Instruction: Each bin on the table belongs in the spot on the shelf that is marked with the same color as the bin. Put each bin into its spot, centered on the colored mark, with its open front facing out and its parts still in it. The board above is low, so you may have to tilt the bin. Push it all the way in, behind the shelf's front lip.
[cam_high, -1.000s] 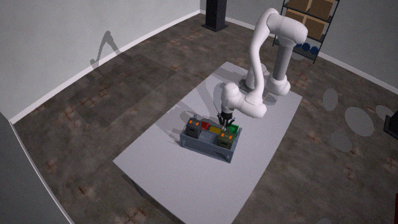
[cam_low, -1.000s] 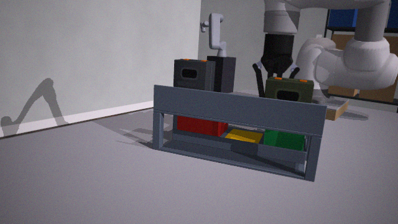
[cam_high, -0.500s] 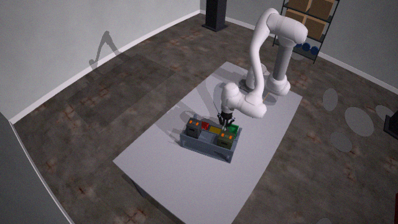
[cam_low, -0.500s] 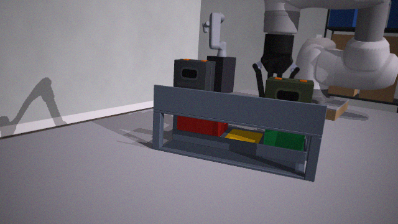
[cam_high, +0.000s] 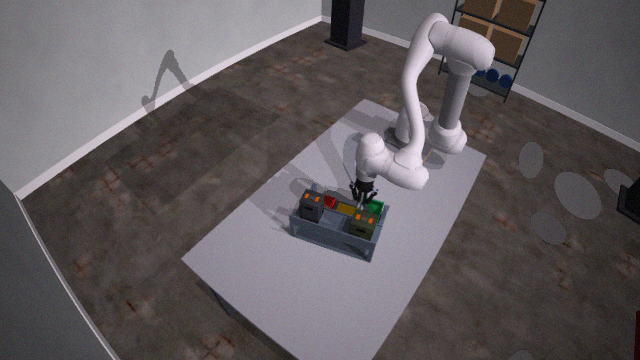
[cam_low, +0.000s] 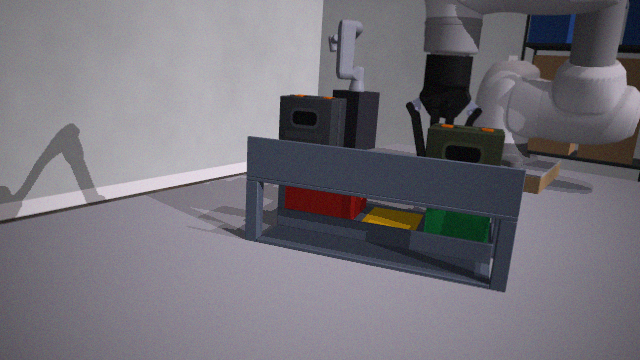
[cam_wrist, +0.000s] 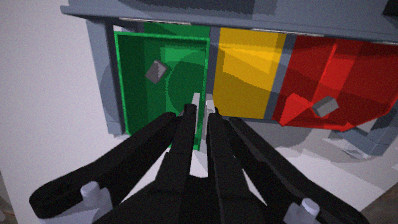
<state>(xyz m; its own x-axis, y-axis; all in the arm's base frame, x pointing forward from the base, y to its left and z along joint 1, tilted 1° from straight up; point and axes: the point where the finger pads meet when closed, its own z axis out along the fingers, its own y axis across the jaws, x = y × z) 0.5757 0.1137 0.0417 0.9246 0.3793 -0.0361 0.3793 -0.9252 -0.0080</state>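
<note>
My hand is 4 cm to the right of the green bin, 4 cm above it and 2 cm past it. Also, from my hand: olive box (12 cm ahead, 10 cm to the left, 6 cm above); red bin (15 cm to the right, 12 cm ahead, 4 cm below); dark grey box (20 cm ahead, 12 cm to the right, 8 cm above).
</note>
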